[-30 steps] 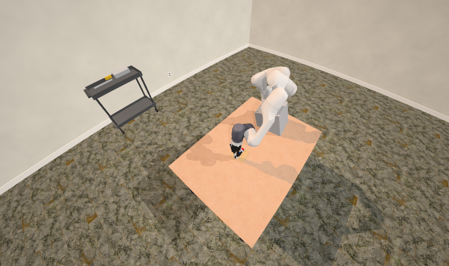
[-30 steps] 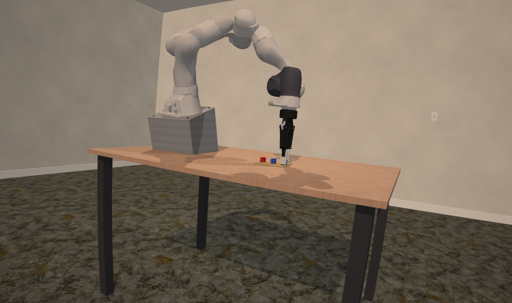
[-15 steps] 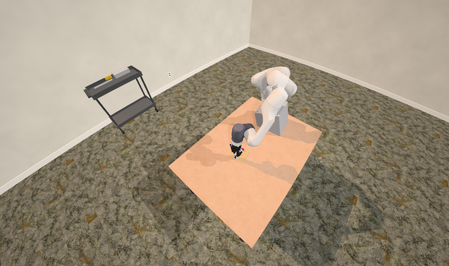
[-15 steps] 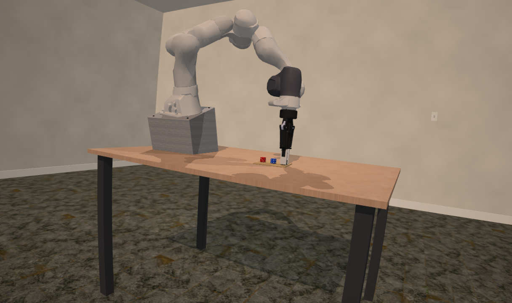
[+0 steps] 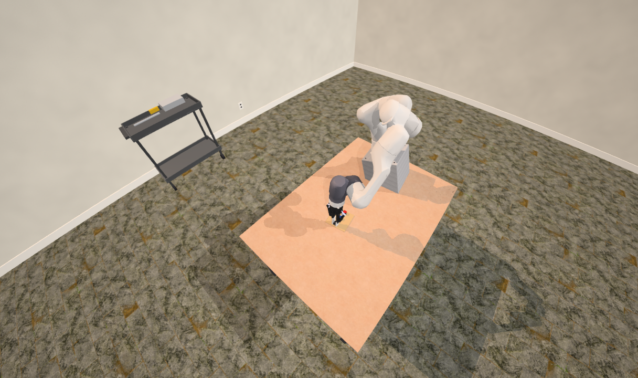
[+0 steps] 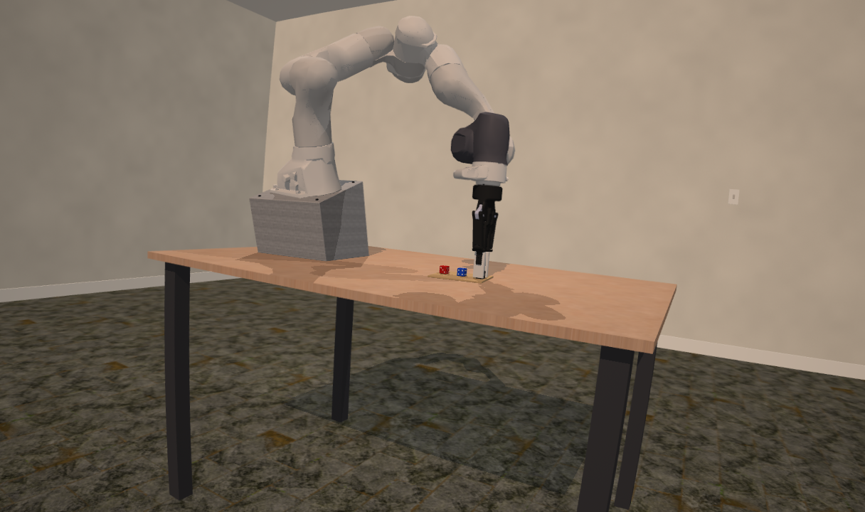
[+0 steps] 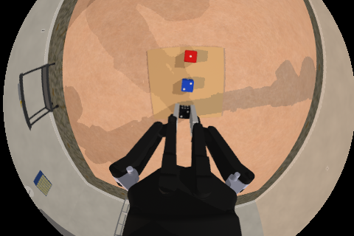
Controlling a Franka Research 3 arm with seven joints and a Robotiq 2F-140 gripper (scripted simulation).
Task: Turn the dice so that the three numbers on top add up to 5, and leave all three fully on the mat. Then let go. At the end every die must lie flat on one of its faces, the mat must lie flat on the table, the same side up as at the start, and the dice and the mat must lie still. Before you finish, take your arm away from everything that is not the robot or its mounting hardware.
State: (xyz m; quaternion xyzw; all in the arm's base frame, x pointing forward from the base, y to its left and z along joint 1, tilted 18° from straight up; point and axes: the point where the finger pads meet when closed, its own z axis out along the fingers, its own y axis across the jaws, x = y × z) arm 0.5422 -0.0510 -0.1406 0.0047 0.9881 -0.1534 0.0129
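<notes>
My gripper is now 30 mm above the black die. Also, from my hand: blue die (50 mm behind, 30 mm below); tan mat (50 mm behind, 40 mm below); red die (100 mm behind, 30 mm below).
</notes>
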